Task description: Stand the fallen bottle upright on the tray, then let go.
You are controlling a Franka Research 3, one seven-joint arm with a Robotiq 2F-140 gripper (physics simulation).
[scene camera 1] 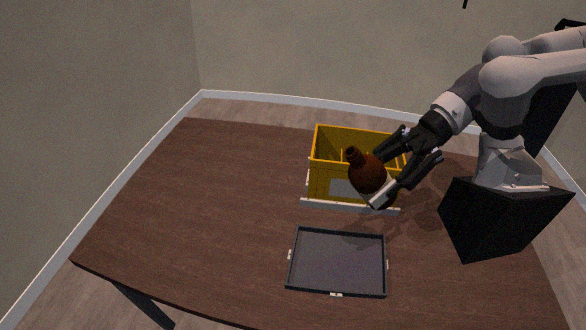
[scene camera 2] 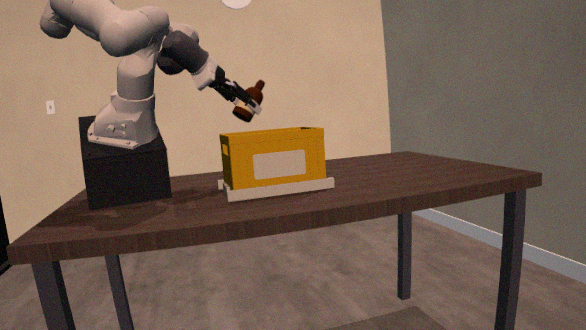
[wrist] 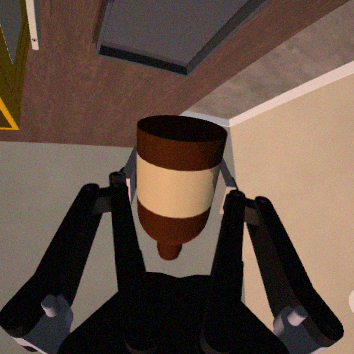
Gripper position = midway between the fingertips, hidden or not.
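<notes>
Scene camera 1 has the gripper (scene camera 1: 362, 193) and a brown bottle (scene camera 1: 366, 173). In scene camera 2 you'd see the gripper (scene camera 2: 252, 110). And the wrist view's got the bottle (wrist: 178, 158) along with the gripper (wrist: 176, 160).
</notes>
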